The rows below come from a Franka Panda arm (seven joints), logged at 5 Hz.
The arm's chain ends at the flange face. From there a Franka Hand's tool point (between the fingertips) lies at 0.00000 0.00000 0.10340 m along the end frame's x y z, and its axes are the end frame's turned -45 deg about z.
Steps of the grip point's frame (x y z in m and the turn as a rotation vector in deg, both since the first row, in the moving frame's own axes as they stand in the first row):
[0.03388, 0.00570, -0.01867, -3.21, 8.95, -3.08]
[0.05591, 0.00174, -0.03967, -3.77, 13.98, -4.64]
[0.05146, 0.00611, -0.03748, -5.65, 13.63, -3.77]
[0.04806, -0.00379, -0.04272, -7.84, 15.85, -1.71]
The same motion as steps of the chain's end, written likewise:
[0.01274, -0.01222, -0.01725, 4.06, 8.60, -3.08]
[0.01890, -0.02452, -0.03639, 7.22, 12.55, -4.64]
[0.01673, -0.02120, -0.03407, 5.64, 13.63, -3.77]
[0.00171, -0.02616, -0.03783, 5.66, 16.75, -1.71]

